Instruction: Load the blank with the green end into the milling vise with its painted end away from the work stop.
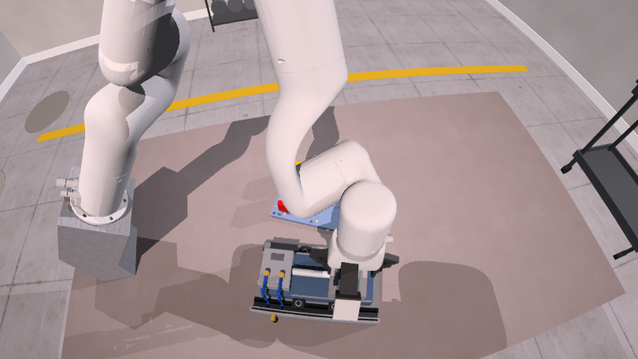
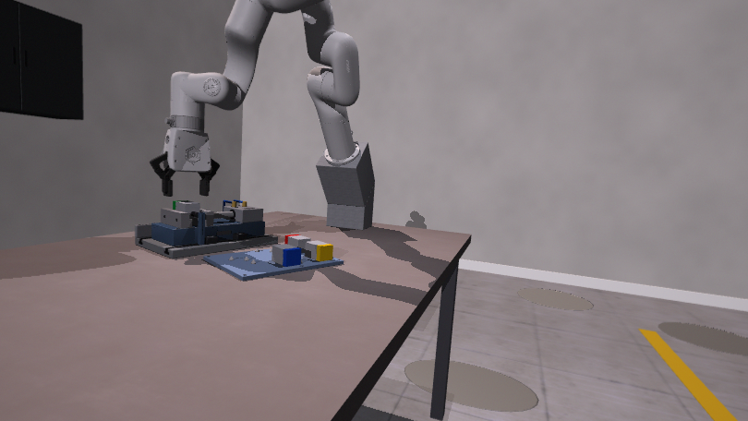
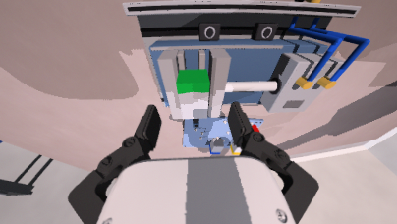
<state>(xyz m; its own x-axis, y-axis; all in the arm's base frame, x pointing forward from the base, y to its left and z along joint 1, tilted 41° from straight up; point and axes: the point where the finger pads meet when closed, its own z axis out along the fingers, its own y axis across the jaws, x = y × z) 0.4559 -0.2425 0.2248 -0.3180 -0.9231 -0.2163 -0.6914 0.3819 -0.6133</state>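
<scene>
Right now the green-ended blank is 4 cm below my hand. From my hand the other things lie so: moving jaw: 3 cm behind, 1 cm to the left, 6 cm below; work stop rod: 2 cm ahead, 4 cm to the left, 5 cm below; fixed jaw: 3 cm ahead, 1 cm to the right, 6 cm below.
</scene>
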